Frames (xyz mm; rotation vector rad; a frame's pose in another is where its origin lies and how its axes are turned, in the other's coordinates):
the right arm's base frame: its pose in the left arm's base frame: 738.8 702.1 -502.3 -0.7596 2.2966 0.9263
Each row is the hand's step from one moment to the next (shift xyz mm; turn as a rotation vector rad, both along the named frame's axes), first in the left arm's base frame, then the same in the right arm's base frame.
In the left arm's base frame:
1: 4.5 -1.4 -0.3 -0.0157 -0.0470 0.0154
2: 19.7 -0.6 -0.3 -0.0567 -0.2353 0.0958
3: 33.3 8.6 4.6 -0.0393 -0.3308 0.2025
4: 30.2 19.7 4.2 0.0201 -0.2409 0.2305
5: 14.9 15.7 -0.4 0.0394 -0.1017 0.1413
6: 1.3 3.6 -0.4 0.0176 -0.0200 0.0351
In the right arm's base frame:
1: -2.5 -4.0 0.4 0.0146 -0.0112 -0.0485
2: -13.3 -13.7 5.1 0.0454 -0.0626 -0.2485
3: -28.6 -15.1 12.5 -0.0088 -0.0857 -0.3802
4: -29.5 -6.5 20.2 -0.0949 -0.0590 -0.3148
5: -14.7 -0.7 15.9 -0.0904 -0.0265 -0.1516
6: -1.7 1.1 3.3 -0.0294 -0.0086 -0.0316

